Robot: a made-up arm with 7 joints. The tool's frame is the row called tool.
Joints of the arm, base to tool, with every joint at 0 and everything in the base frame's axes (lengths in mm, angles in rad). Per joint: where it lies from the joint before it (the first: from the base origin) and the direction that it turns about. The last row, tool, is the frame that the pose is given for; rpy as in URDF.
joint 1: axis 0 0 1 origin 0 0 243
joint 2: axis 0 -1 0 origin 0 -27 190
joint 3: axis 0 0 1 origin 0 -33 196
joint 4: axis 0 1 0 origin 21 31 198
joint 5: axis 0 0 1 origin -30 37 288
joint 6: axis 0 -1 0 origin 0 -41 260
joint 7: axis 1 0 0 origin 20 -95 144
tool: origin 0 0 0 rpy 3.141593 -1.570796 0
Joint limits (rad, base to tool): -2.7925..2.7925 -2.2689..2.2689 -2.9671..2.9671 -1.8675..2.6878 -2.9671..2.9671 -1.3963..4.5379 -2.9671..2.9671
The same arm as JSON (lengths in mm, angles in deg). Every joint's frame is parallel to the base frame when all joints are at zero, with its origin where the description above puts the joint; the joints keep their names.
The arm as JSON. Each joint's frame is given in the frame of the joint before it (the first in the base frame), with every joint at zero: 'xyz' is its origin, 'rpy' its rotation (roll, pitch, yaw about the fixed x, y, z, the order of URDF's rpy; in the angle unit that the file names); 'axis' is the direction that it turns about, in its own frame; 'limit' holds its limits. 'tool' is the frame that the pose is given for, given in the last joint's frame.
{
  "units": {
    "length": "mm",
    "angle": "deg"
  },
  "joints": [
    {
      "name": "joint 1",
      "type": "revolute",
      "origin": {
        "xyz": [
          0.0,
          0.0,
          243.0
        ],
        "rpy": [
          0.0,
          0.0,
          0.0
        ]
      },
      "axis": [
        0.0,
        0.0,
        1.0
      ],
      "limit": {
        "lower": -160.0,
        "upper": 160.0
      }
    },
    {
      "name": "joint 2",
      "type": "revolute",
      "origin": {
        "xyz": [
          0.0,
          -27.0,
          190.0
        ],
        "rpy": [
          0.0,
          0.0,
          0.0
        ]
      },
      "axis": [
        0.0,
        -1.0,
        0.0
      ],
      "limit": {
        "lower": -130.0,
        "upper": 130.0
      }
    },
    {
      "name": "joint 3",
      "type": "revolute",
      "origin": {
        "xyz": [
          0.0,
          -33.0,
          196.0
        ],
        "rpy": [
          0.0,
          0.0,
          0.0
        ]
      },
      "axis": [
        0.0,
        0.0,
        1.0
      ],
      "limit": {
        "lower": -170.0,
        "upper": 170.0
      }
    },
    {
      "name": "joint 4",
      "type": "revolute",
      "origin": {
        "xyz": [
          21.0,
          31.0,
          198.0
        ],
        "rpy": [
          0.0,
          0.0,
          0.0
        ]
      },
      "axis": [
        0.0,
        1.0,
        0.0
      ],
      "limit": {
        "lower": -107.0,
        "upper": 154.0
      }
    },
    {
      "name": "joint 5",
      "type": "revolute",
      "origin": {
        "xyz": [
          -30.0,
          37.0,
          288.0
        ],
        "rpy": [
          0.0,
          0.0,
          0.0
        ]
      },
      "axis": [
        0.0,
        0.0,
        1.0
      ],
      "limit": {
        "lower": -170.0,
        "upper": 170.0
      }
    },
    {
      "name": "joint 6",
      "type": "revolute",
      "origin": {
        "xyz": [
          0.0,
          -41.0,
          260.0
        ],
        "rpy": [
          0.0,
          0.0,
          0.0
        ]
      },
      "axis": [
        0.0,
        -1.0,
        0.0
      ],
      "limit": {
        "lower": -80.0,
        "upper": 260.0
      }
    },
    {
      "name": "joint 7",
      "type": "revolute",
      "origin": {
        "xyz": [
          20.0,
          -95.0,
          144.0
        ],
        "rpy": [
          0.0,
          0.0,
          0.0
        ]
      },
      "axis": [
        1.0,
        0.0,
        0.0
      ],
      "limit": {
        "lower": -170.0,
        "upper": 170.0
      }
    }
  ],
  "tool": {
    "origin": {
      "xyz": [
        0.0,
        0.0,
        0.0
      ],
      "rpy": [
        -180.0,
        -90.0,
        0.0
      ]
    }
  }
}

